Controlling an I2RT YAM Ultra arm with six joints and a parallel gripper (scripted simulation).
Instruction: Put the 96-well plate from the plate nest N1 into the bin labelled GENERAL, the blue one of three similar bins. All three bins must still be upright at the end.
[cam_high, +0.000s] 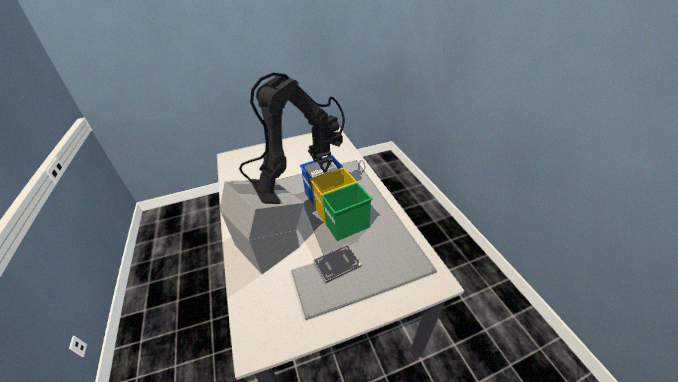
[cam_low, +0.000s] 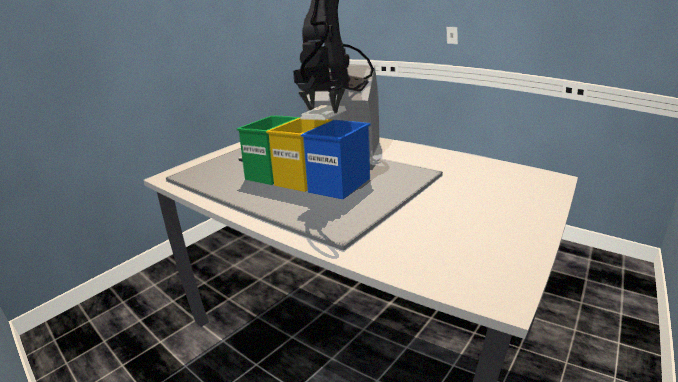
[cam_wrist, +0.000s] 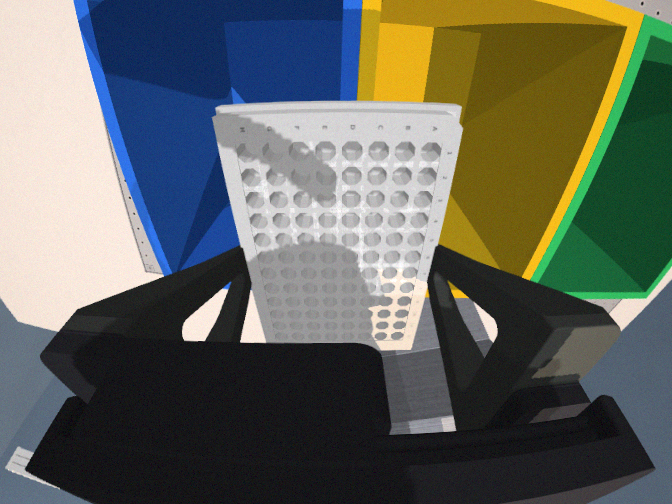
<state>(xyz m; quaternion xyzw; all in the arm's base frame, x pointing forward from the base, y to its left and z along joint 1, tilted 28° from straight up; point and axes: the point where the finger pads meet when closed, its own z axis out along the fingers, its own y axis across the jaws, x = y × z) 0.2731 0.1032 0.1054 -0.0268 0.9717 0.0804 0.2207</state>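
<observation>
Now: the blue general bin 140 mm below my hand, 60 mm to the left of it and 20 mm ahead of it. From my hand the other things lie so: white 96-well plate 10 mm below; then green returns bin 200 mm to the right, 140 mm below, 40 mm ahead; then yellow recycle bin 140 mm below, 70 mm to the right, 30 mm ahead.
</observation>
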